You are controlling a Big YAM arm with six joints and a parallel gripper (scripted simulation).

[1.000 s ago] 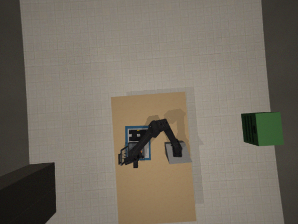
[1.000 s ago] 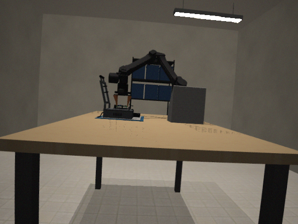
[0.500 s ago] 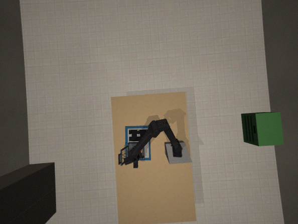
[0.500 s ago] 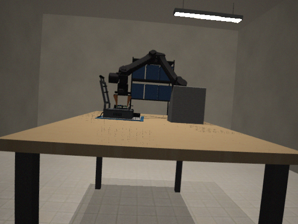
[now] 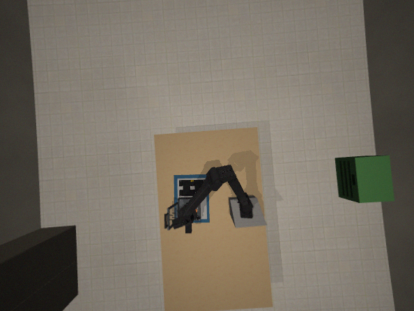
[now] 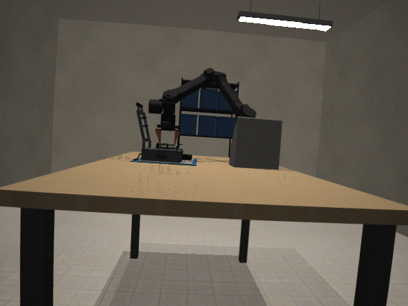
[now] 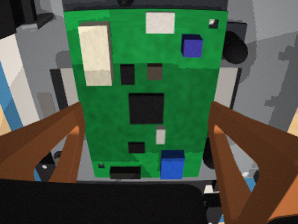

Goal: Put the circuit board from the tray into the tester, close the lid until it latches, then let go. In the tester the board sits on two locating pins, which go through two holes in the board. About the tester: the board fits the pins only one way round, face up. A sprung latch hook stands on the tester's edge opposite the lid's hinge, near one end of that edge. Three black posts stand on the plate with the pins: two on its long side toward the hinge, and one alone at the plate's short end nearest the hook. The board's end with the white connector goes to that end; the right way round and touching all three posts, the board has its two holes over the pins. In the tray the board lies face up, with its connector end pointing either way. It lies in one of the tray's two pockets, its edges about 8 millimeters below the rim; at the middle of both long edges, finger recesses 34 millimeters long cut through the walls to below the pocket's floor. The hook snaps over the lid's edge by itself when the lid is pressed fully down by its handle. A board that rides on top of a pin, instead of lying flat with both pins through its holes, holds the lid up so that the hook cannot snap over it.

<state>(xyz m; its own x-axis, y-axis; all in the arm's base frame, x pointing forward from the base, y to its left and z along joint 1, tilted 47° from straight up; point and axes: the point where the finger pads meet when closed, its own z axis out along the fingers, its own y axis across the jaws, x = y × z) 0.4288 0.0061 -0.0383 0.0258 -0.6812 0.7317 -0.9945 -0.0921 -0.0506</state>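
The green circuit board lies right at my hand. From my hand the other things lie so: black latch hook (6 cm to the left, 6 cm behind); dark pin plate (2 cm below, 1 cm to the left); tester lid (12 cm ahead, 10 cm above).
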